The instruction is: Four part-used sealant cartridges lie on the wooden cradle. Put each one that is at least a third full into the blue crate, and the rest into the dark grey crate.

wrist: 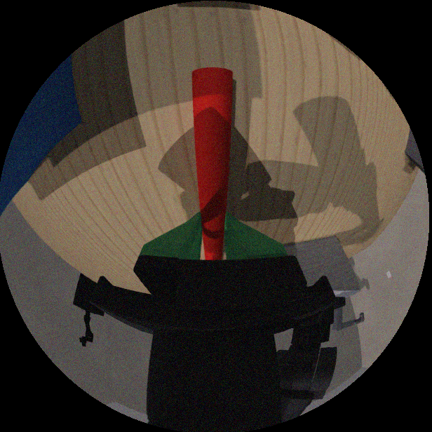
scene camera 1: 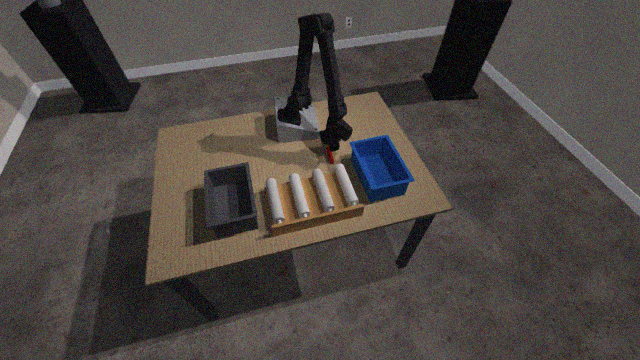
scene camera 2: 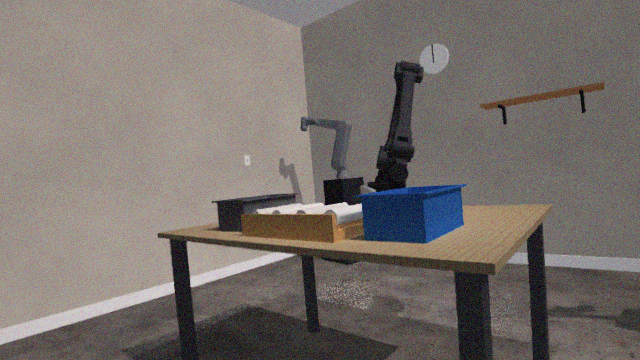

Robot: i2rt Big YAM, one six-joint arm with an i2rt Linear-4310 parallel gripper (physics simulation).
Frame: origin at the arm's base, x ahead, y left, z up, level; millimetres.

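Seen in the pictures: gripper, fingertip midpoint: (scene camera 1: 327,146); arm's base at its link origin: (scene camera 1: 289,118).
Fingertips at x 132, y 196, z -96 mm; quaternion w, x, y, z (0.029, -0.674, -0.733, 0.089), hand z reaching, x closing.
Note:
Offsets run from my fingertips to a thing's top centre. Level surfaces: height alone.
Four white cartridges @(dx +370, dy -267, dz +78 mm) (scene camera 1: 275,200) @(dx +350, dy -159, dz +78 mm) (scene camera 1: 300,195) @(dx +330, dy -51, dz +78 mm) (scene camera 1: 324,190) @(dx +307, dy +57, dz +78 mm) (scene camera 1: 347,184) lie side by side on the wooden cradle (scene camera 1: 320,219) (scene camera 2: 290,227); their fill levels do not show. The blue crate @(dx +215, dy +222, dz +113 mm) (scene camera 1: 386,192) (scene camera 2: 392,220) stands right of the cradle in scene view 1, the dark grey crate @(dx +346, dy -455, dz +113 mm) (scene camera 1: 232,223) (scene camera 2: 227,215) left of it. Both crates look empty inside in that view. My gripper (wrist: 212,217) is shut on a red rod @(dx +6, dy +1, dz +15 mm) (scene camera 1: 330,156) (wrist: 212,135), low over the table behind the cradle. Whether the rod touches the table is unclear. The blue crate hides the fingers in scene view 2.
The arm's pale base (scene camera 1: 297,131) stands on the table @(dz -7 mm) (scene camera 1: 175,150) behind the cradle. The blue crate's side (wrist: 35,130) is at the left of the wrist view. A second grey arm (scene camera 2: 341,145) stands on a black pedestal (scene camera 2: 336,191) in the background, away from the table.

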